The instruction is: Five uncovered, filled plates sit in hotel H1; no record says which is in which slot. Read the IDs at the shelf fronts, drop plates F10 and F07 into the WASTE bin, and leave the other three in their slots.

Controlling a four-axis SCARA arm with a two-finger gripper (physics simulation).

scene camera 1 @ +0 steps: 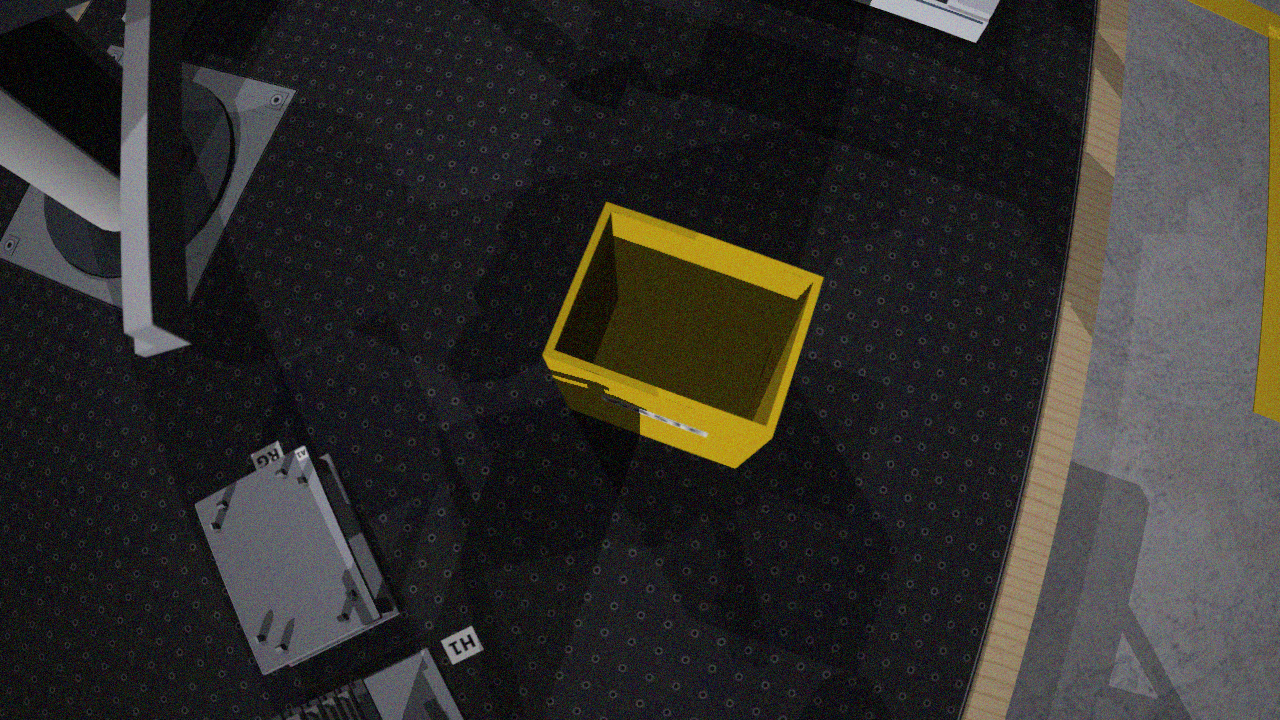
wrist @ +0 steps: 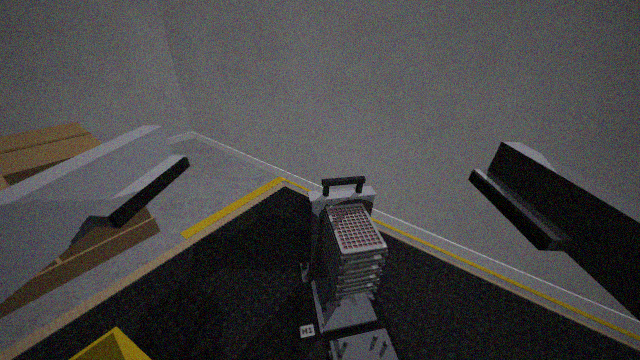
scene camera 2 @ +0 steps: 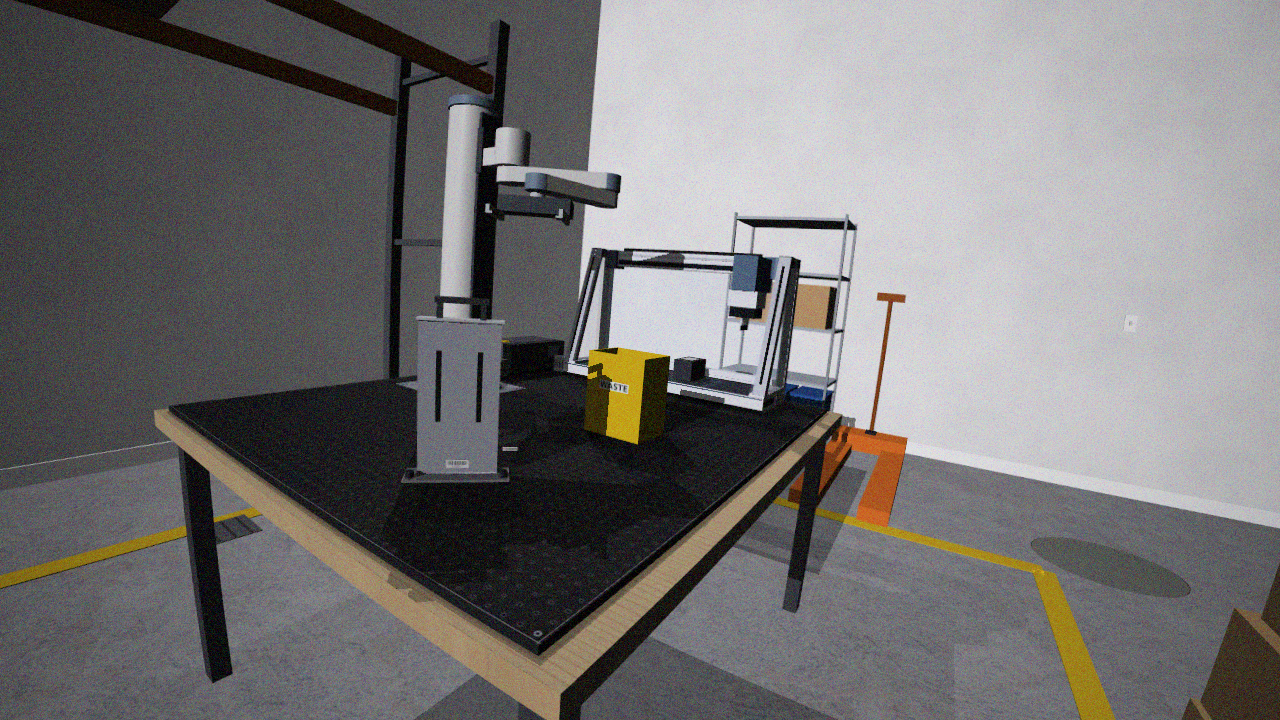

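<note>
Hotel H1 stands on the black table. The scene camera 2 view shows its back panel; the wrist view shows its shelf side. An uncovered plate with reddish wells lies at the top of the stack, with several shelf or plate edges below it. The IDs at the shelf fronts are too small and grainy to read. The yellow WASTE bin stands upright; its visible inside shows no plate. My gripper is open and empty, high above the table and apart from the hotel.
A low grey stand by the RG label is beside the hotel, near the H1 label. My arm's white column rises behind the hotel in scene camera 2. A gantry machine stands beyond the bin.
</note>
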